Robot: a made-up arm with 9 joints.
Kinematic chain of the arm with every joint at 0, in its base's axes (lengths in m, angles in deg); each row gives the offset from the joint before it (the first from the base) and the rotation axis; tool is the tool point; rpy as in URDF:
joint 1: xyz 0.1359 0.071 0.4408 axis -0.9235 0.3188 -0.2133
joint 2: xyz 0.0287 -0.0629 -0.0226 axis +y
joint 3: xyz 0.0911 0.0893 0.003 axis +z
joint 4: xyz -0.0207 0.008 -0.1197 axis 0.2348 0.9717 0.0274
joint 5: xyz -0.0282 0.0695 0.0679 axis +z
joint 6: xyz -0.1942 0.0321 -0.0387 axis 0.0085 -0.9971 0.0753
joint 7: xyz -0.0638 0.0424 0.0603 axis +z
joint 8: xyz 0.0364 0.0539 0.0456 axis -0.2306 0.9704 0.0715
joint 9: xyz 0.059 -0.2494 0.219 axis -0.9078 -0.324 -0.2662
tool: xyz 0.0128 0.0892 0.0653 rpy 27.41 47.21 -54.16
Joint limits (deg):
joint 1: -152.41..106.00
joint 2: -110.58..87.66
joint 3: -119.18..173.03
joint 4: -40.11..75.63
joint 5: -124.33..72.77
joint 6: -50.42..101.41
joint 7: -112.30..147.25
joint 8: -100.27..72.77
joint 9: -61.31..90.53
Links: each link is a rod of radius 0.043 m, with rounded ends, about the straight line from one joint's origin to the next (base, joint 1, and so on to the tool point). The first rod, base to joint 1, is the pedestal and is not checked.
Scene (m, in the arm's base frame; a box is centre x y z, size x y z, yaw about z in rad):
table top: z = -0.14
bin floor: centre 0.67 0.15 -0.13 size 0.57 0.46 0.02 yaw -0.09
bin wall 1: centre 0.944 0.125 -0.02 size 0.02 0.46 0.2 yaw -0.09
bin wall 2: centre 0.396 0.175 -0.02 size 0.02 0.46 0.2 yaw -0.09
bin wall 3: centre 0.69 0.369 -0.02 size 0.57 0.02 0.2 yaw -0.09
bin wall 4: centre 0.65 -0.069 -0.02 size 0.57 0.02 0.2 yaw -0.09
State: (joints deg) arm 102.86 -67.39 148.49 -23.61 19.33 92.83 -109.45 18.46 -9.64
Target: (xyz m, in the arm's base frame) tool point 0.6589 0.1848 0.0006
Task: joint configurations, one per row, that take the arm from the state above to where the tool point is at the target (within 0.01 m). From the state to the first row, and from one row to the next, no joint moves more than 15 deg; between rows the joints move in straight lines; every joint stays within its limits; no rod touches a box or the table.
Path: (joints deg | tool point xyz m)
1: 104.30 -75.91 155.44 -21.86 28.75 88.24 -105.21 22.05 -10.24 | 0.8045 0.0969 0.1466
2: 105.74 -84.44 162.39 -20.10 38.16 83.66 -100.96 25.65 -10.84 | 0.6589 0.1848 0.0006

